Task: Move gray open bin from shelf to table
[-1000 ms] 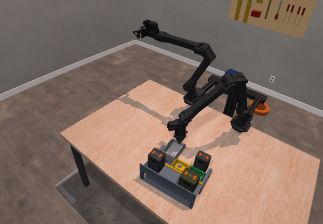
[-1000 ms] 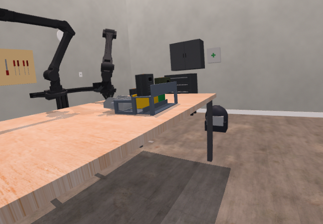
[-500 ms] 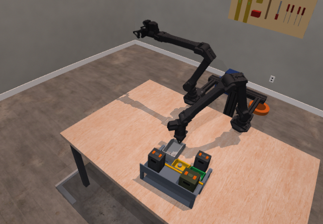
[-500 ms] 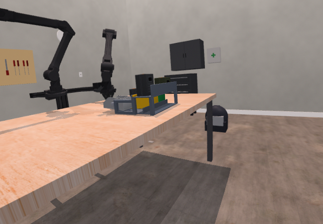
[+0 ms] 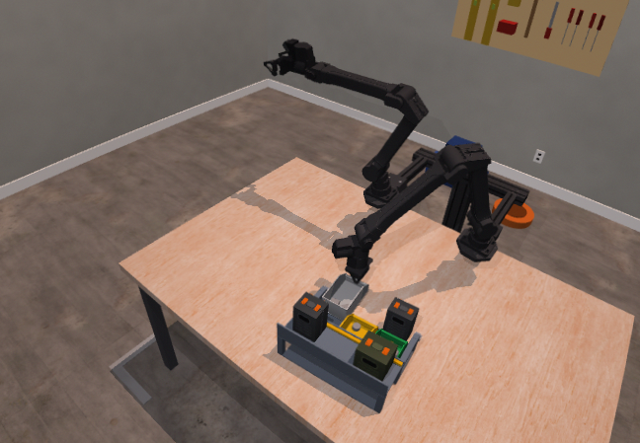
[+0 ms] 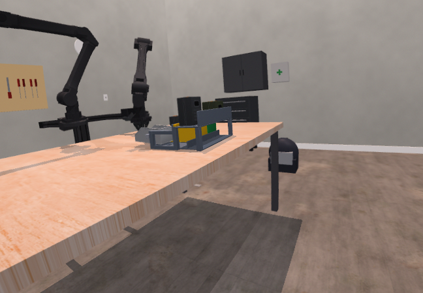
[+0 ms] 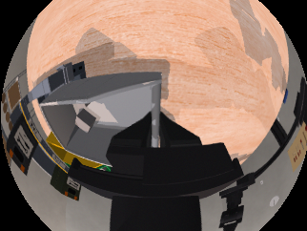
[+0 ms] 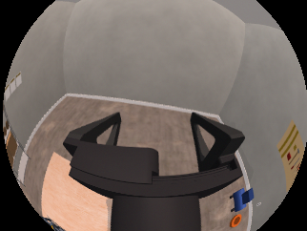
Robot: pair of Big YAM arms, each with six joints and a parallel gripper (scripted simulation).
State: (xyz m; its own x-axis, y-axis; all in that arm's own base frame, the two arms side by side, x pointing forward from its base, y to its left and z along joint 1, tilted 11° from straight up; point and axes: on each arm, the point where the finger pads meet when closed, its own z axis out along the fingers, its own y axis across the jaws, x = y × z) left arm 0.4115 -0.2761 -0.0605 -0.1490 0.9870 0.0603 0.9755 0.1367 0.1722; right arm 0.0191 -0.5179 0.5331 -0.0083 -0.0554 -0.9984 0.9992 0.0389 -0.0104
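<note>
The gray open bin is 8 cm ahead of my left hand and 1 cm to the left of it. Round my left hand: yellow bin 20 cm ahead, 14 cm to the left, 1 cm below; gray shelf 22 cm ahead, 15 cm to the left, 1 cm above; green bin 18 cm ahead, 25 cm to the left, 1 cm below.
</note>
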